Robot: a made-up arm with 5 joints.
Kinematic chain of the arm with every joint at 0, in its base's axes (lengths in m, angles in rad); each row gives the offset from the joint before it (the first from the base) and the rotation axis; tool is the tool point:
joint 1: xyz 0 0 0.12 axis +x
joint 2: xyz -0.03 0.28 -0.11 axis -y
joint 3: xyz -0.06 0 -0.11 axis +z
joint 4: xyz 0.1 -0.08 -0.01 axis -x
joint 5: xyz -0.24 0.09 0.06 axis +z
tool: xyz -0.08 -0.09 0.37
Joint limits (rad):
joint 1: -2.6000..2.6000
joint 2: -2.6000..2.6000
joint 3: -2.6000..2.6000
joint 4: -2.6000..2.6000
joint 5: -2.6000..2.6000
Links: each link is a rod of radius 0.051 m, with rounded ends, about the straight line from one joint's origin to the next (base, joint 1, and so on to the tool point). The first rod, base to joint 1, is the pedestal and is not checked.
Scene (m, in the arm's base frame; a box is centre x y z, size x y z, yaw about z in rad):
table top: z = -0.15
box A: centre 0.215 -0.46 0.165 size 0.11 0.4 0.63 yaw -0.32
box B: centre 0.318 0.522 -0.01 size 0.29 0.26 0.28 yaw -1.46
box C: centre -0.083 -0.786 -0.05 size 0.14 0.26 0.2 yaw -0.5
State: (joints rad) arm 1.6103 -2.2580 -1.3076 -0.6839 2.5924
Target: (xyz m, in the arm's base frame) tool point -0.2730 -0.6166 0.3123
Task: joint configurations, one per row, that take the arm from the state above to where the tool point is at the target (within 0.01 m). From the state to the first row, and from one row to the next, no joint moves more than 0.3 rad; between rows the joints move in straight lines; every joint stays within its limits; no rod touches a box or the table.
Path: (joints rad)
1: 1.4475 -2.1447 -1.5328 -0.7866 2.5949
2: 1.2847 -2.0315 -1.7581 -0.8893 2.5975
3: 1.1220 -1.9182 -1.9833 -0.9919 2.6000
4: 1.3615 -1.7951 -2.0213 -1.1415 2.6000
5: 1.6011 -1.6720 -2.0593 -1.2911 2.6000
6: 1.8406 -1.5489 -2.0973 -1.4406 2.6000
7: 2.0802 -1.4258 -2.1352 -1.5902 2.6000
8: 2.2187 -1.3677 -2.0140 -1.8799 2.5175

